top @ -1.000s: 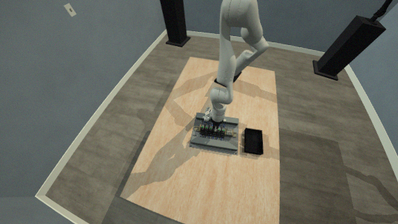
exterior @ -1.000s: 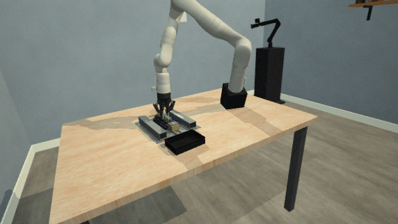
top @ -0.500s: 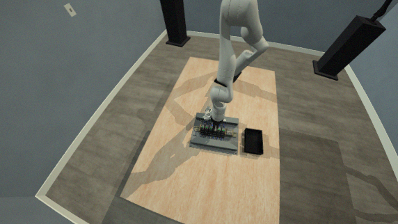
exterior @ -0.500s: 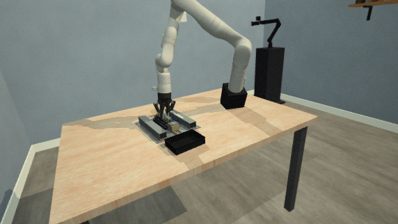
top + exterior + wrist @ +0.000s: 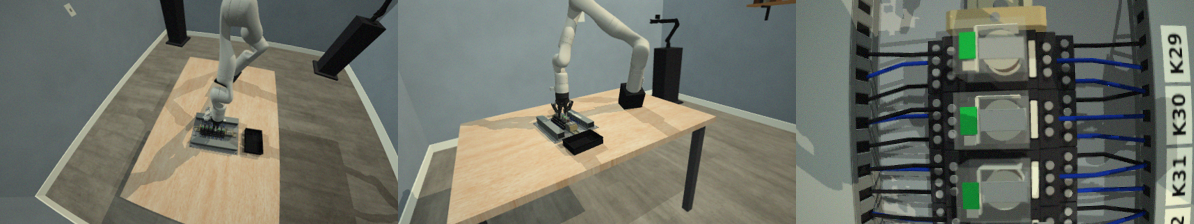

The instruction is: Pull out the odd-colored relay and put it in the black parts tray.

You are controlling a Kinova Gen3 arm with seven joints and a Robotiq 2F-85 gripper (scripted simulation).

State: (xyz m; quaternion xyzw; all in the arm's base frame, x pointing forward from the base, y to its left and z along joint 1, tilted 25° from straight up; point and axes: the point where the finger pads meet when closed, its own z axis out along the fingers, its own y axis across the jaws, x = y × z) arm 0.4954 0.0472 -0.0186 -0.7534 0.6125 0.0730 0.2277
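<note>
My hand is 10 mm to the right of the grey relay panel and 40 mm above it. Also, from my hand: black parts tray: 30 mm behind, 270 mm to the left, 40 mm below.
</note>
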